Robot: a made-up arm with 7 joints. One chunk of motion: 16 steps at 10 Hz.
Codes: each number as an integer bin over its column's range. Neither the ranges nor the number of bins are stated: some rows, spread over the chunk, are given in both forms.
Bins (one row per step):
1: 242 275 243 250 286 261
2: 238 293 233 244 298 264
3: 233 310 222 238 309 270
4: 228 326 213 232 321 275
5: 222 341 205 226 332 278
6: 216 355 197 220 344 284
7: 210 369 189 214 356 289
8: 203 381 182 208 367 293
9: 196 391 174 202 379 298
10: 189 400 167 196 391 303
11: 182 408 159 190 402 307
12: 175 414 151 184 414 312
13: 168 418 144 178 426 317
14: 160 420 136 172 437 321
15: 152 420 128 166 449 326
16: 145 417 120 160 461 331
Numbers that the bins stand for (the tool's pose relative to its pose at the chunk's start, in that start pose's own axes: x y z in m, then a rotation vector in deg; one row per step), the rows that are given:
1: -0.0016 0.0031 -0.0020 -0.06 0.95 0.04
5: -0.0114 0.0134 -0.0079 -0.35 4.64 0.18
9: -0.0241 0.0212 -0.0128 -0.63 8.41 0.33
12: -0.0344 0.0248 -0.0164 -0.84 11.22 0.44
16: -0.0491 0.0253 -0.0212 -1.12 14.99 0.59
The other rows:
2: -0.0036 0.0059 -0.0035 -0.14 1.91 0.07
3: -0.0060 0.0085 -0.0052 -0.21 2.79 0.11
4: -0.0085 0.0110 -0.0067 -0.28 3.76 0.15
6: -0.0143 0.0156 -0.0092 -0.42 5.60 0.22
7: -0.0173 0.0178 -0.0104 -0.49 6.56 0.26
8: -0.0207 0.0196 -0.0115 -0.56 7.45 0.29
10: -0.0275 0.0226 -0.0139 -0.70 9.37 0.37
11: -0.0310 0.0239 -0.0151 -0.77 10.25 0.40
13: -0.0378 0.0254 -0.0175 -0.91 12.18 0.48
14: -0.0417 0.0258 -0.0187 -0.98 13.06 0.51
15: -0.0456 0.0258 -0.0200 -1.05 14.03 0.55

